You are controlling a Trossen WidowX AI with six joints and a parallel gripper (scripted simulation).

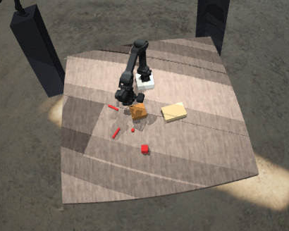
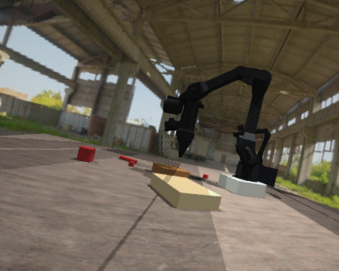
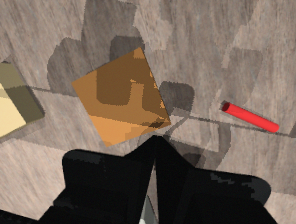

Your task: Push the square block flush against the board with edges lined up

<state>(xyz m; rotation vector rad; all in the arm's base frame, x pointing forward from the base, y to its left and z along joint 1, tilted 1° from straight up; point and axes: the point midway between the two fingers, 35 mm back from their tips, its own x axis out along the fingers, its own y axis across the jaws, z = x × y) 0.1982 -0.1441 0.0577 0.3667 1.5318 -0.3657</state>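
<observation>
The orange square block lies 50 mm below my gripper tip, 40 mm ahead of it and 30 mm to the left of it. Also, from my gripper tip: tan board (270 mm to the left, 110 mm ahead, 50 mm below).
</observation>
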